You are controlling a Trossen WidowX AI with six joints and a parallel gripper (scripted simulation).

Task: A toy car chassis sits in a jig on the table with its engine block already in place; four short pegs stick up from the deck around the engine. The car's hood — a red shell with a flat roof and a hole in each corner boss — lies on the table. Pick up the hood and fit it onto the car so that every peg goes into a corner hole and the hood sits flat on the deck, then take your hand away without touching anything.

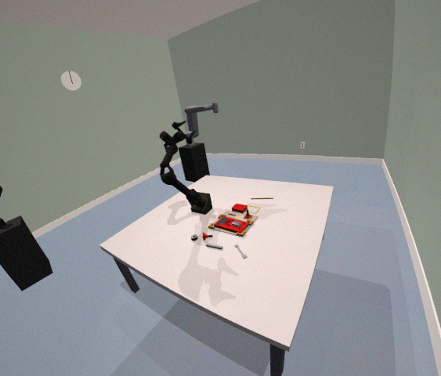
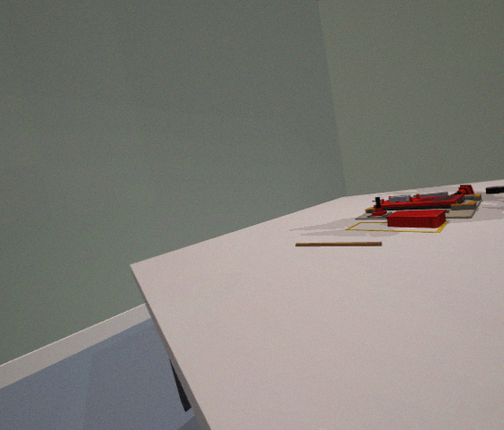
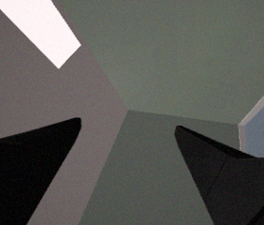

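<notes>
Right now the red hood is 30 cm ahead of my gripper tip, 3 cm to the left of it and 61 cm below it. The rest, counted from my gripper tip: grey engine block 41 cm ahead, 15 cm to the right, 60 cm below; thin wooden stick 37 cm ahead, 24 cm to the left, 62 cm below; black wheel 25 cm ahead, 38 cm to the right, 61 cm below.
</notes>
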